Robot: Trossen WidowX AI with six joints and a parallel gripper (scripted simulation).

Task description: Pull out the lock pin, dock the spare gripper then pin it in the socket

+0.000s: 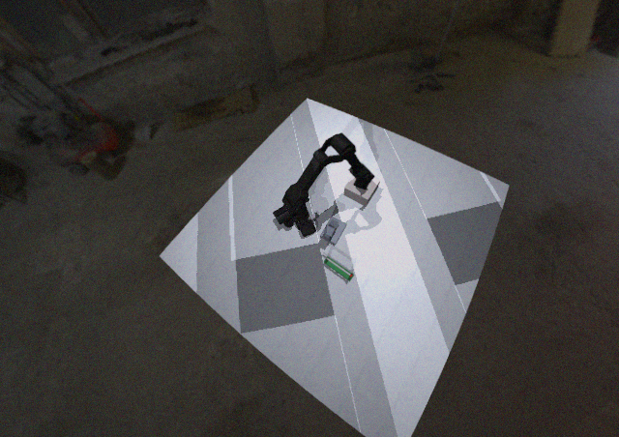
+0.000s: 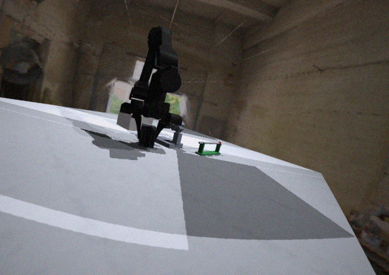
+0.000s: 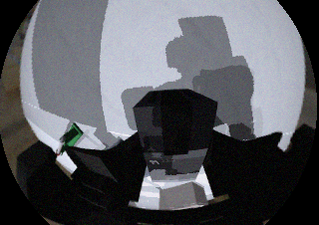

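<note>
Right now my gripper tip is 140 mm to the right of the grey mount, 30 mm below it and 10 mm past it. Also, from my gripper tip: green cradle (230 mm to the left, 120 mm ahead); black spare gripper (20 mm above, 10 mm to the left, 10 mm behind).
</note>
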